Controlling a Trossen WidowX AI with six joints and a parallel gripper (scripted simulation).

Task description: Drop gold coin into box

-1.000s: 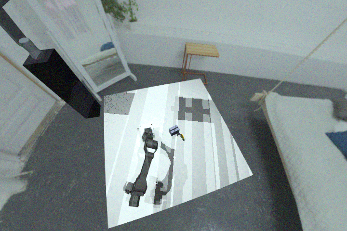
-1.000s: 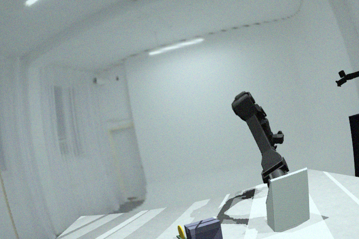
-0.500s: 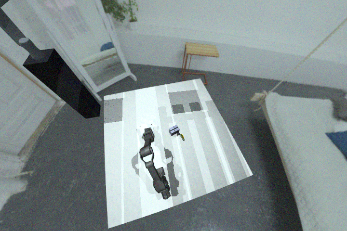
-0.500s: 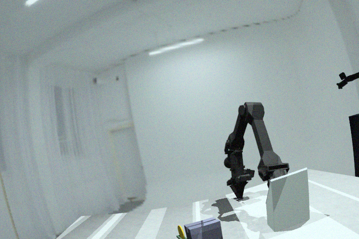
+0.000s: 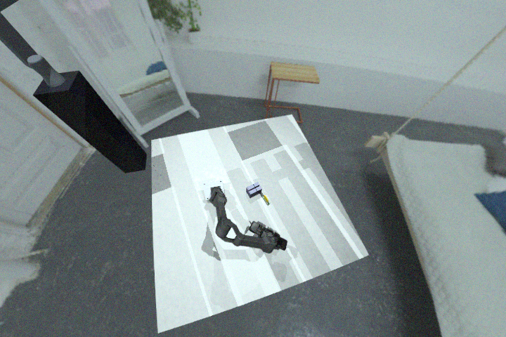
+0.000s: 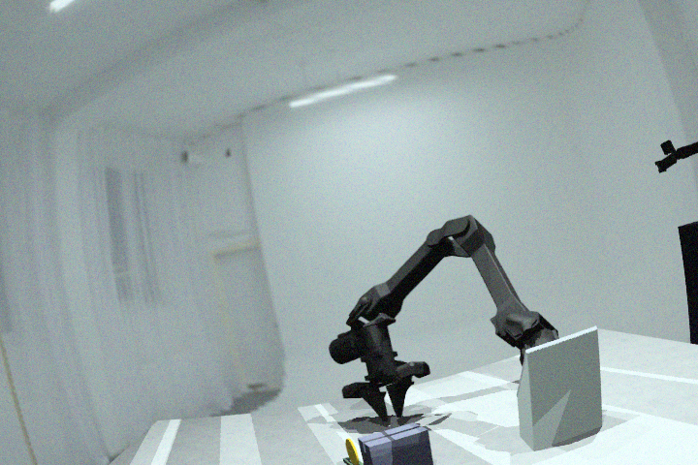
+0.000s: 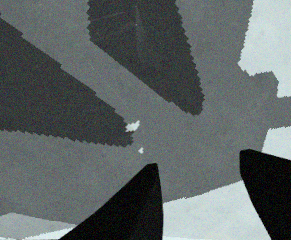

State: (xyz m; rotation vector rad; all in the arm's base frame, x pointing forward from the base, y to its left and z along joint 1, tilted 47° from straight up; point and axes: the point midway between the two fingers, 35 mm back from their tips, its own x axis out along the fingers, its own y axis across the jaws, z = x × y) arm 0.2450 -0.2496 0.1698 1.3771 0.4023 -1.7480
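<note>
Right now my gripper tip is 190 mm to the right of the coin, 80 mm short of it and 10 mm below it.
</note>
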